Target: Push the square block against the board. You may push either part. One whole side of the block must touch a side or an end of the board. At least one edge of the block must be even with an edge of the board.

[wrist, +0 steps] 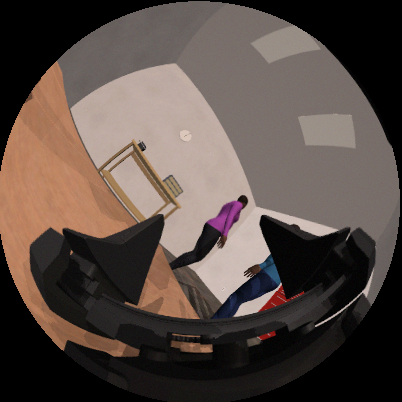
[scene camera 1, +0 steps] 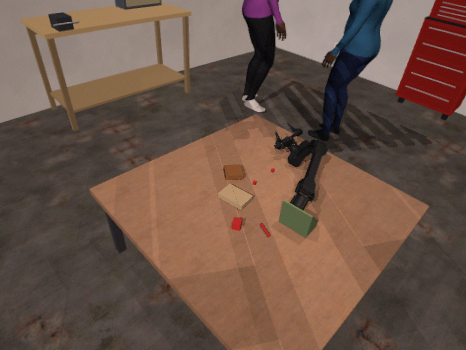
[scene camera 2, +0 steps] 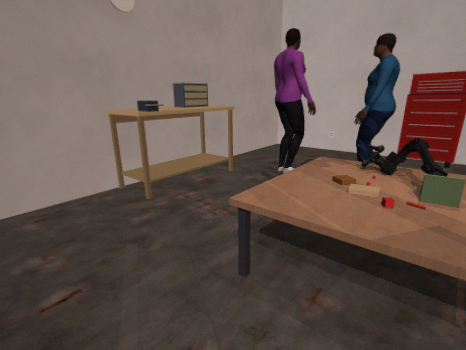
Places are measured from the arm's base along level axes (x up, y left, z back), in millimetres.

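Pixels of known places: gripper, between the fingertips: [wrist: 213, 219] [scene camera 1: 281, 127] [scene camera 2: 363, 149]; arm's base, origin of its link: [scene camera 1: 296, 207] [scene camera 2: 433, 184].
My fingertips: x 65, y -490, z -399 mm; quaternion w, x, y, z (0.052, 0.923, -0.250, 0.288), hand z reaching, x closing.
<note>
Ahead of a thing's pixels: the offset from my fingertips to its top centre. Level surfaces: height alone.
A brown squarish block {dx -117, dy +415, dz -43 mm} [scene camera 1: 233, 172] [scene camera 2: 344, 179] lies flat on the table {dx -147 mm} [scene camera 1: 200, 300] [scene camera 2: 300, 215]. A pale tan rectangular board {dx -117, dy +568, dz +92 mm} [scene camera 1: 235, 196] [scene camera 2: 364, 190] lies nearer the front of scene camera 1, with a strip of table between it and the brown block. The two are apart. My gripper [scene camera 1: 284, 134] [scene camera 2: 365, 155] [wrist: 213, 219] is open and empty. It is above the far part of the table, beyond and to the right of the brown block, touching neither part. Neither part shows clearly in the wrist view.
A red cube {dx -107, dy +715, dz +217 mm} [scene camera 1: 237, 223] [scene camera 2: 388, 202] and a red stick {dx -133, dy +647, dz +333 mm} [scene camera 1: 265, 230] [scene camera 2: 416, 205] lie in front of the board. Two tiny red pieces {dx -131, dy +402, dz +96 mm} [scene camera 1: 254, 182] {dx -131, dy +239, dz +111 mm} [scene camera 1: 272, 170] lie right of the brown block. A green block [scene camera 1: 298, 219] [scene camera 2: 442, 190] stands by the arm's base. Two people stand beyond the table.
</note>
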